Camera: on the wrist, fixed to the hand. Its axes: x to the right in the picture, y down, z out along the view.
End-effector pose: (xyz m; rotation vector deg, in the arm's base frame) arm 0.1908 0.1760 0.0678 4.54 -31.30 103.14
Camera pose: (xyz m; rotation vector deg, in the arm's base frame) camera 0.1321 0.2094 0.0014 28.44 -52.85 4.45
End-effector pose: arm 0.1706 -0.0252 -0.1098 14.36 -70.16 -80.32
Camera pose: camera 0.2492 -0.0592 -0.0694 -26.17 45.68 156.19
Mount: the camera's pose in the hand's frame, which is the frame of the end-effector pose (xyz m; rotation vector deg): 0.0259 0.0692 -0.0592 -28.85 -31.00 -89.51
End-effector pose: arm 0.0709 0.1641 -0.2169 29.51 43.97 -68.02
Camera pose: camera 0.1260 0.2118 -0.2773 -59.31 52.22 -130.35
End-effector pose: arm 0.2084 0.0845 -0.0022 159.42 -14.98 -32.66
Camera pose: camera 0.2478 0.0277 0.0624 100.43 101.11 -78.60
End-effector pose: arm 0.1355 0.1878 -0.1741 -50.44 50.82 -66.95
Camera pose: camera 0.1114 0.1677 -0.2634 -135.38 -9.41 -104.02
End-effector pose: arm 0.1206 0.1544 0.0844 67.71 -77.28 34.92
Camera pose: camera 0.0883 0.2243 0.1395 90.00 -30.61 -65.65
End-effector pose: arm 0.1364 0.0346 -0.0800 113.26 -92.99 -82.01
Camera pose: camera 0.1357 -0.0362 -0.0171 -105.42 -29.06 104.52
